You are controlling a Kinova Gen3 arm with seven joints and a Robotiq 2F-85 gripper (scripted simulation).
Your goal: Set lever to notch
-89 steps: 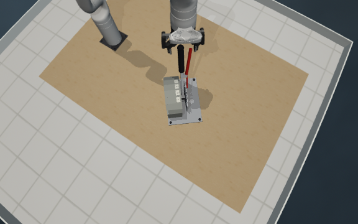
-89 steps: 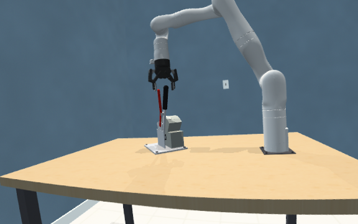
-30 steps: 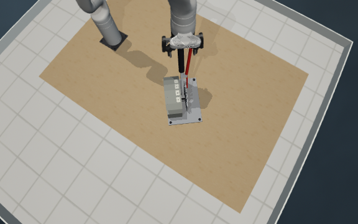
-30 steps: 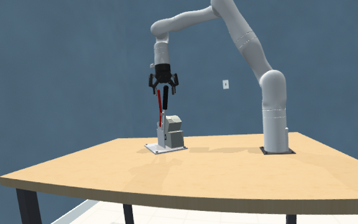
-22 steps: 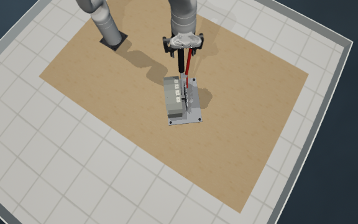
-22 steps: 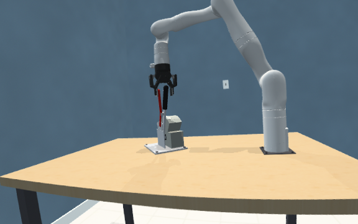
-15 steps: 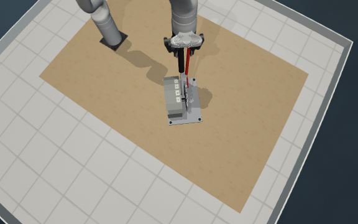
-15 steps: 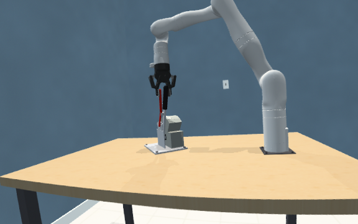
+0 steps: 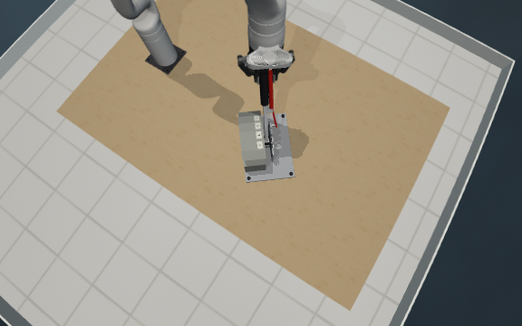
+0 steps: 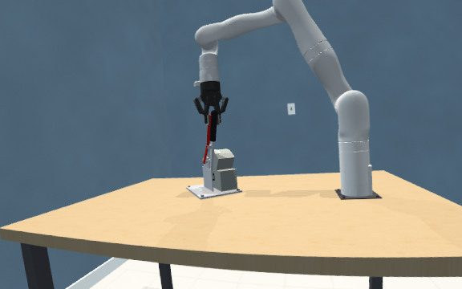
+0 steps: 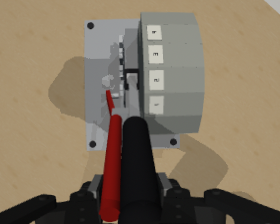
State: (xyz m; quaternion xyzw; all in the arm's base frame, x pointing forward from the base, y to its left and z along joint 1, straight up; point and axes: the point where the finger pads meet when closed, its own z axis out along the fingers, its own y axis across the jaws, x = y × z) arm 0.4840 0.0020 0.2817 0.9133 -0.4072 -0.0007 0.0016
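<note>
Right now the red bar is 10 cm below my hand, 4 cm ahead of it and 2 cm to the right of it.
</note>
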